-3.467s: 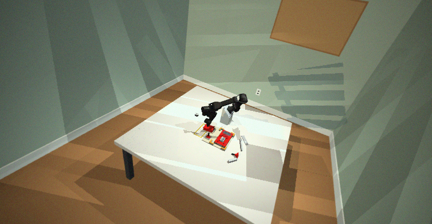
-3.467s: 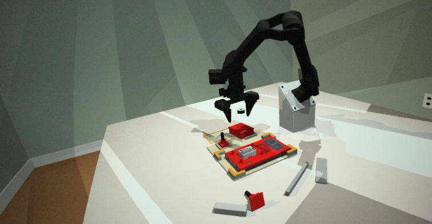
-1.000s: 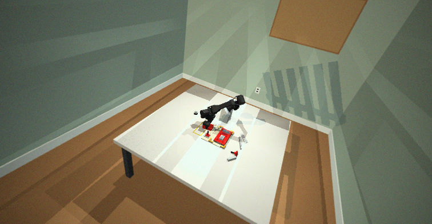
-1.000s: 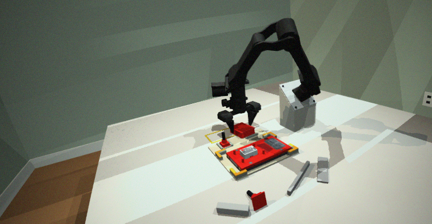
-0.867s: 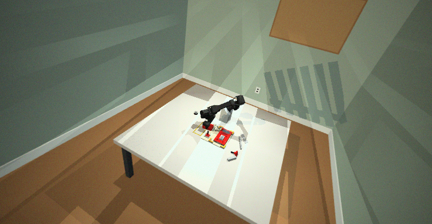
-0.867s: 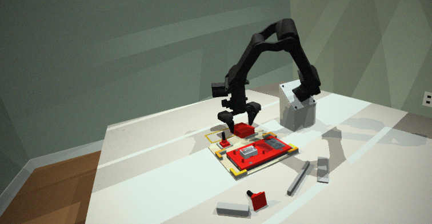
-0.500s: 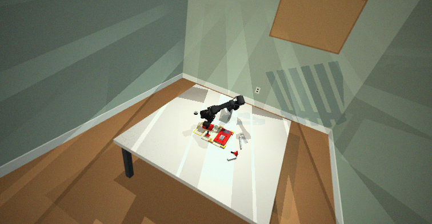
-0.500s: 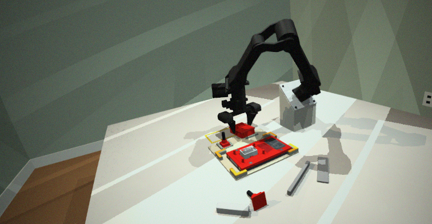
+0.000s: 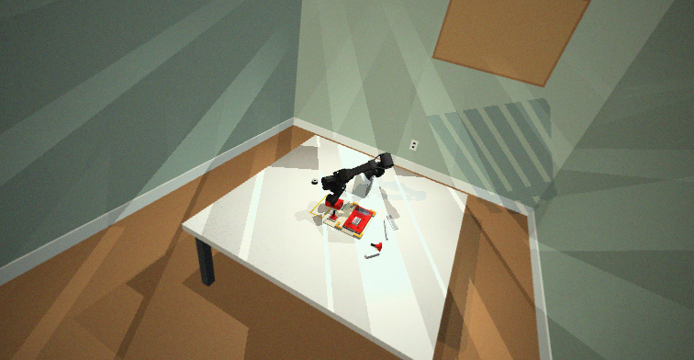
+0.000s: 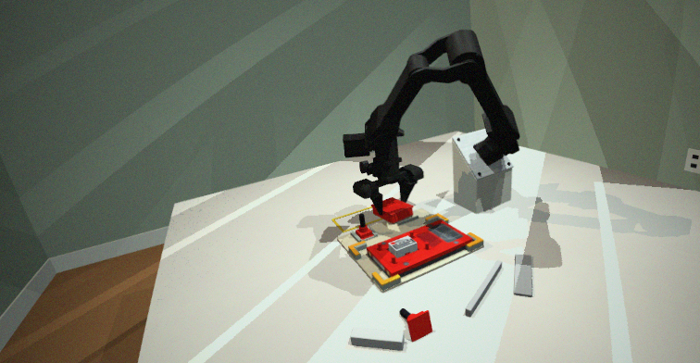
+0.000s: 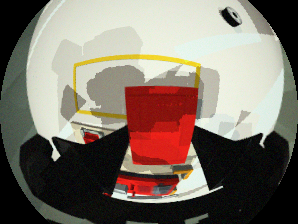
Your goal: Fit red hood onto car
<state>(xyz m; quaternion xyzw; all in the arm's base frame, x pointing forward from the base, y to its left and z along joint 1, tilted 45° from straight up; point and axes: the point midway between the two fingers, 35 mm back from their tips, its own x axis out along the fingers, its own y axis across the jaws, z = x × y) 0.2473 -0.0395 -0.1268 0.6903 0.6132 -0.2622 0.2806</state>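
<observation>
Now: gripper tip 18 cm to the right of the grey engine block, 10 cm short of it and 1 cm below it. From my gripper tip the other things lie so: grey bar 32 cm to the left, 26 cm ahead, 1 cm below; red hood right at my gripper tip.
</observation>
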